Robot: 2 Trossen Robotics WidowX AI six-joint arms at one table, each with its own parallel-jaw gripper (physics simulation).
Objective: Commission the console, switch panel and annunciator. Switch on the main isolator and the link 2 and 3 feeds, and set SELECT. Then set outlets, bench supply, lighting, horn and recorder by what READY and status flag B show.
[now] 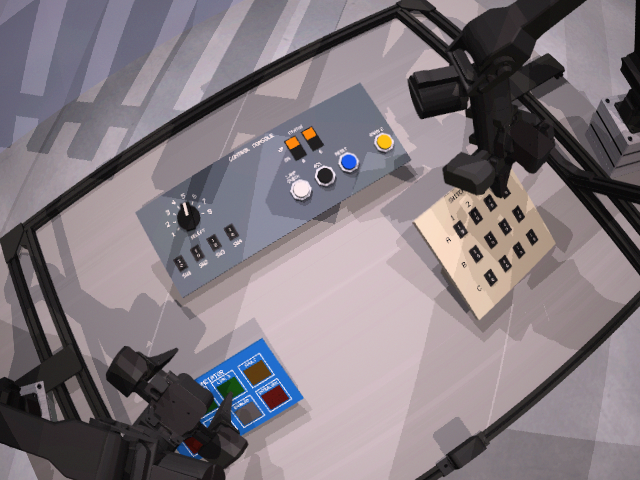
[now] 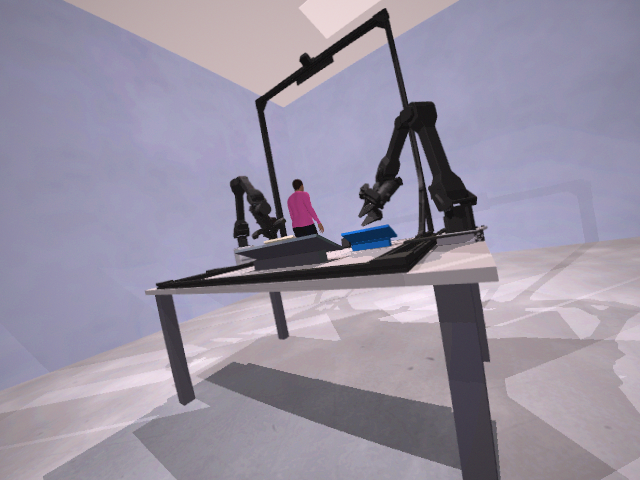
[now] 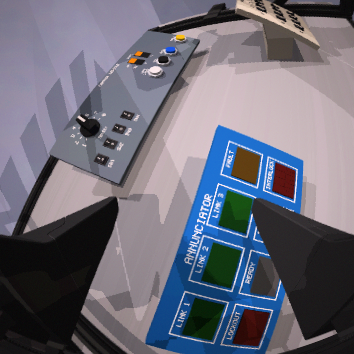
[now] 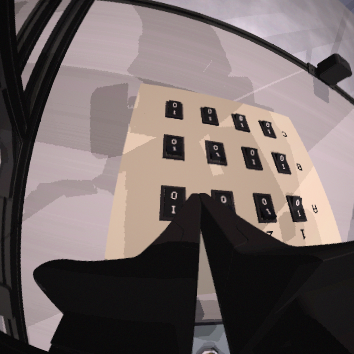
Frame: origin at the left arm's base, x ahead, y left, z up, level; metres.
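Where they show: left gripper, fingertip midpoint: (image 1: 203, 372) (image 2: 360, 221) (image 3: 185, 204); right gripper, fingertip midpoint: (image 1: 499, 196) (image 4: 197, 199); left arm's base at its link origin: (image 2: 461, 230); right arm's base at its link origin: (image 1: 635, 116) (image 2: 243, 247).
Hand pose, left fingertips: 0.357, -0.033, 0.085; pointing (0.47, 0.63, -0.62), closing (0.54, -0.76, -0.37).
Things, the pixels of their top centre, and the offset from my left fingertips, as dx, dy, dz. "spot": a spot on its surface instead.
- grey console at a spot on its surface: (image 1: 263, 196) spot: +0.144, +0.244, -0.051
- blue annunciator at its top centre: (image 3: 227, 235) (image 1: 214, 395) (image 2: 366, 228) -0.001, -0.026, -0.030
- READY at a spot on its surface: (image 3: 263, 276) spot: -0.014, -0.065, -0.063
The grey console (image 1: 263, 196) (image 3: 112, 100) has its SELECT knob (image 1: 188, 217) (image 3: 89, 126) pointing about at 5. Both status flags (image 1: 295, 148) (image 1: 312, 138) show orange in their upper halves. The cream switch panel (image 1: 480, 307) (image 4: 140, 200) has rows A, B and C. My right gripper (image 1: 502, 194) (image 4: 197, 199) is shut and empty, its tips over row A between columns 3 and 4, partly hiding those switches. My left gripper (image 1: 202, 372) (image 3: 185, 204) is open and empty above the blue annunciator (image 1: 279, 373) (image 3: 162, 330). READY (image 3: 263, 276) looks grey, partly behind a finger; the LINK windows look dark green.
White (image 1: 300, 190), black (image 1: 325, 176), blue (image 1: 348, 162) and yellow (image 1: 383, 142) buttons stand on the console. Black frame rails (image 1: 217, 117) border the table. A person in pink (image 2: 303, 209) stands beyond the table. The right arm overhangs the switch panel's upper corner.
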